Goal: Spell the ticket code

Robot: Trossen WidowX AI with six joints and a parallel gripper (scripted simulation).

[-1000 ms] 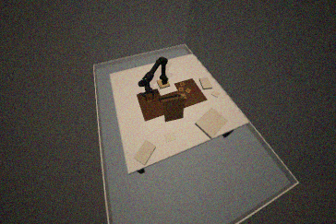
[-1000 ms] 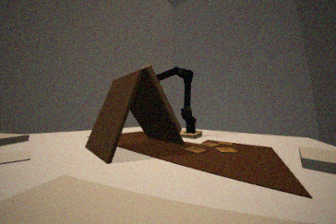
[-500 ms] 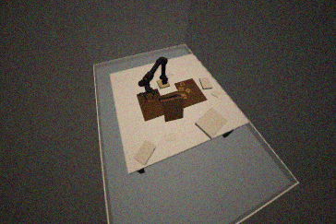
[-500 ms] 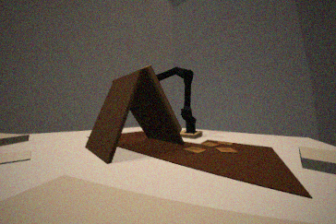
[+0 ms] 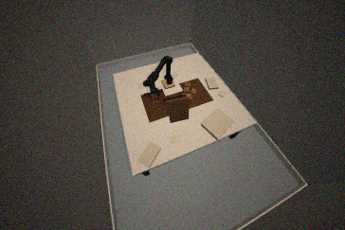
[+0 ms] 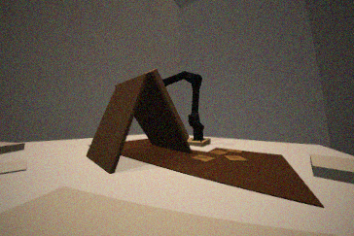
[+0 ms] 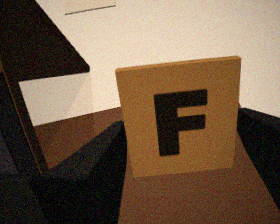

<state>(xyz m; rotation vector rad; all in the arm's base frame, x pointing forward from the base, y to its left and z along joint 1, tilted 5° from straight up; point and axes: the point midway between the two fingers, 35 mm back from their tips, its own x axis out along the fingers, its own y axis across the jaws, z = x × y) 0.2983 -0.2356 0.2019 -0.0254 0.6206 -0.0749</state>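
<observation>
My gripper tip is 50 mm past the white ticket, 160 mm to the right of it and 80 mm above it. Also, from my gripper tip: pale slip (360 mm ahead, 90 mm to the left, 170 mm below); brown mat (130 mm behind, 260 mm to the left, 170 mm below).
</observation>
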